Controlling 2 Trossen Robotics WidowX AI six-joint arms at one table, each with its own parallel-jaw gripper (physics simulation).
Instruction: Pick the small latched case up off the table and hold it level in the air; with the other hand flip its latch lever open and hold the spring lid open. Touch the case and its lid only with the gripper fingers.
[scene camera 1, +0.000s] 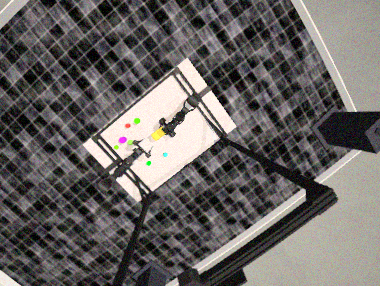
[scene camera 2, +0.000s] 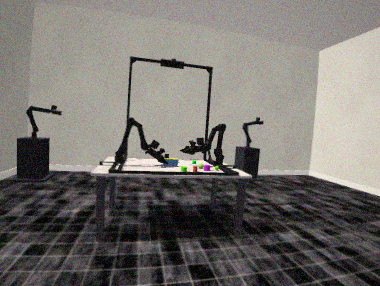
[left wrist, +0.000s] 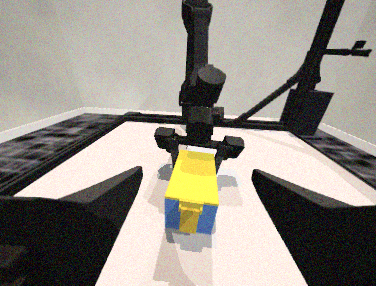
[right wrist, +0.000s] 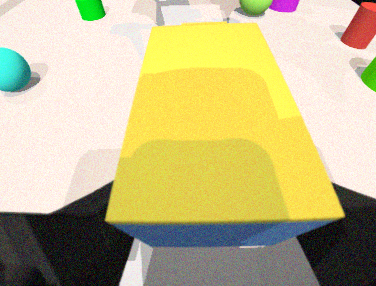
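Pixels of known places: left gripper, fingertip midpoint: (scene camera 1: 149, 141) (scene camera 2: 181, 151) (left wrist: 197, 172); right gripper, fingertip midpoint: (scene camera 1: 161, 131) (scene camera 2: 167, 163) (right wrist: 209, 169); left arm's base, link origin: (scene camera 2: 219, 164); right arm's base, link origin: (scene camera 2: 118, 163).
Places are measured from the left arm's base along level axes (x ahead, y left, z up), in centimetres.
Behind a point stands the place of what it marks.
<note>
The small case (scene camera 1: 157, 134) @(z 4.8, x 47.2, y 1.7 cm) (scene camera 2: 171, 162) @(z 1.8, x 48.3, y 4.8 cm) (left wrist: 192, 181) @(z 4.8, x 46.0, y 1.6 cm) (right wrist: 215, 122) @(z 4.8, x 51.2, y 1.0 cm) has a blue body and a yellow lid. The lid is closed. Its yellow latch lever (left wrist: 189, 218) @(z 2.5, x 41.8, y 2.0 cm) lies down flat against the front face. My right gripper (scene camera 1: 165, 131) @(z 0.4, x 51.0, y 1.2 cm) (scene camera 2: 164, 160) @(z 0.4, x 51.0, y 1.2 cm) (left wrist: 193, 180) @(z 0.4, x 51.0, y 1.2 cm) is shut on the case's far end and holds it level, low over the white table (scene camera 1: 189, 142) @(z -2.0, x 62.6, y -23.6 cm); I cannot tell whether it touches. My left gripper (scene camera 1: 146, 144) @(z 11.8, x 39.3, y 1.7 cm) (scene camera 2: 184, 150) @(z 11.8, x 39.3, y 1.7 cm) (left wrist: 197, 172) @(z 11.8, x 39.3, y 1.7 cm) is wide open and empty. It faces the latch end with a gap between them.
Small coloured shapes lie on the table near the left arm: a green cylinder (scene camera 1: 137, 121) (right wrist: 90, 8), a red one (scene camera 1: 127, 125) @(z 2.5, x 33.0, y 24.9 cm), a magenta one (scene camera 1: 122, 139) @(z 2.3, x 20.8, y 19.2 cm) (right wrist: 284, 3) @(z -0.6, x 22.5, y 18.2 cm), a green ball (scene camera 1: 130, 142) @(z 2.9, x 24.3, y 12.6 cm) (right wrist: 255, 5) @(z 0.2, x 25.8, y 12.0 cm) and a cyan ball (scene camera 1: 165, 154) @(z 1.8, x 39.2, y -16.4 cm). A black gantry frame (scene camera 2: 130, 113) @(z 44.1, x 87.2, y -38.8 cm) rims the table.
</note>
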